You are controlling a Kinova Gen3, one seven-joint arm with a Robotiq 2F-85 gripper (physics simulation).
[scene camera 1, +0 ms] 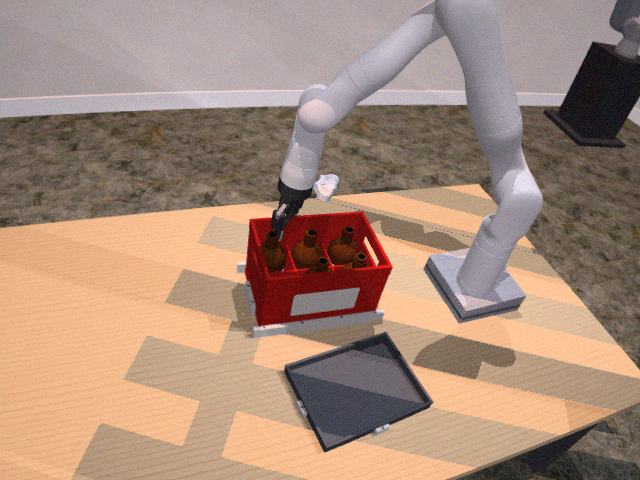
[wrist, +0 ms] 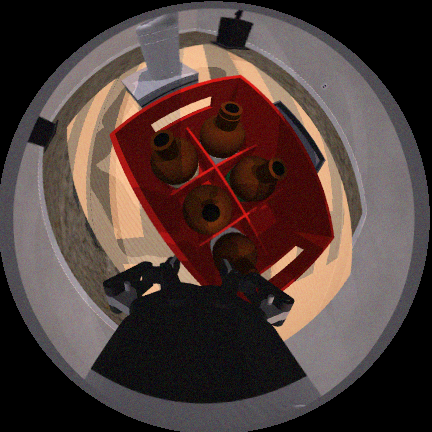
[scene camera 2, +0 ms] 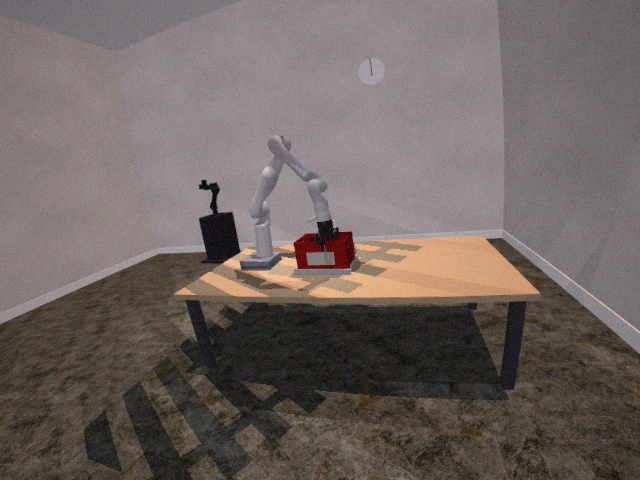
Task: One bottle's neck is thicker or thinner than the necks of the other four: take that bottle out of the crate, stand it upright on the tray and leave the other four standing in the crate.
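Frame: origin at the arm's base, x ahead, y down, z left, level; millimetres.
Seen in the pictures: gripper, fingertip midpoint: (scene camera 1: 282, 232) (wrist: 200, 263) (scene camera 2: 329, 250); arm's base, origin of the base link: (scene camera 1: 473, 282) (wrist: 164, 72) (scene camera 2: 265, 255).
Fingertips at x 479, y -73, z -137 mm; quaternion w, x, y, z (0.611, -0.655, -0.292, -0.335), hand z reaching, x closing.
Offsets run from my fingertips to a thing's middle. Level surfaces: height alone.
The red crate {dx -61, dy +40, dz +89 mm} (scene camera 1: 276, 299) (scene camera 2: 300, 262) (wrist: 302, 215) holds five brown bottles upright. In the scene camera 1 view, the back row has a left bottle {dx +34, dy +42, dz +46 mm} (scene camera 1: 275, 256) (wrist: 234, 248), a middle bottle {dx -54, dy +42, dz +45 mm} (scene camera 1: 306, 253) (wrist: 200, 200) and a right bottle {dx -146, dy +42, dz +38 mm} (scene camera 1: 342, 251) (wrist: 175, 162). The front row has a middle bottle {dx -60, dy +42, dz +134 mm} (scene camera 1: 323, 264) (wrist: 250, 180) and a right bottle {dx -149, dy +42, dz +126 mm} (scene camera 1: 360, 259) (wrist: 222, 137). Which neck differs I cannot tell. My gripper (scene camera 1: 278, 233) (wrist: 200, 263) is partly open and empty, low by the back-left bottle's neck. One finger partly hides that bottle. The dark tray {dx -107, dy +115, dz +356 mm} (scene camera 1: 336, 403) (wrist: 306, 137) is empty.
Light rails {dx -67, dy +113, dz +188 mm} (scene camera 1: 317, 324) run along the crate's foot. The crate's front-left compartment shows no bottle. Dividers and high crate walls surround the bottles. The arm's base (scene camera 1: 475, 302) (scene camera 2: 260, 262) stands beside the crate on the wooden table {dy +127 mm} (scene camera 1: 77, 310) (scene camera 2: 439, 263).
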